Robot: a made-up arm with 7 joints. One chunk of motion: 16 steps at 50 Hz.
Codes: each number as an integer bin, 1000 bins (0 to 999) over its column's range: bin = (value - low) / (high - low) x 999, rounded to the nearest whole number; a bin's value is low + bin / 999 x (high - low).
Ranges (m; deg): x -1.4..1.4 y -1.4..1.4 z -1.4..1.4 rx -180..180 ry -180..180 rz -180..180
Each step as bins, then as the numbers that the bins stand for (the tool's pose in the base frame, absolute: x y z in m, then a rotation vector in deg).
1 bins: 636 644 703 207 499 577
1 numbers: 0.3826 0.4050 0.5704 -105.41 -0.18 27.93
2 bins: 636 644 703 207 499 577
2 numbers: 0.3826 0.4050 0.5704 -105.41 -0.18 27.93
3 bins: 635 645 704 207 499 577
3 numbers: 0.3798 0.4078 0.5732 -105.41 -0.18 27.93
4 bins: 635 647 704 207 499 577
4 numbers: 0.3798 0.4134 0.5732 -105.41 -0.18 27.93
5 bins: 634 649 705 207 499 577
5 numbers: 0.3770 0.4190 0.5760 -105.41 -0.18 27.93
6 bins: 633 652 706 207 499 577
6 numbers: 0.3742 0.4274 0.5788 -105.41 -0.18 27.93
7 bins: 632 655 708 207 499 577
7 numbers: 0.3714 0.4358 0.5844 -105.41 -0.18 27.93
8 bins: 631 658 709 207 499 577
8 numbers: 0.3686 0.4442 0.5872 -105.41 -0.18 27.93
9 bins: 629 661 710 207 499 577
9 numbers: 0.3630 0.4527 0.5900 -105.41 -0.18 27.93
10 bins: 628 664 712 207 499 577
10 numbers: 0.3602 0.4611 0.5956 -105.41 -0.18 27.93
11 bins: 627 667 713 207 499 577
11 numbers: 0.3574 0.4695 0.5984 -105.41 -0.18 27.93
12 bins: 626 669 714 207 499 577
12 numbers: 0.3546 0.4751 0.6012 -105.41 -0.18 27.93
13 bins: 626 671 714 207 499 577
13 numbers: 0.3546 0.4807 0.6012 -105.41 -0.18 27.93
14 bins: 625 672 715 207 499 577
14 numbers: 0.3518 0.4835 0.6040 -105.41 -0.18 27.93
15 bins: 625 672 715 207 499 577
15 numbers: 0.3518 0.4835 0.6040 -105.41 -0.18 27.93
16 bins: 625 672 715 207 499 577
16 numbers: 0.3518 0.4835 0.6040 -105.41 -0.18 27.93
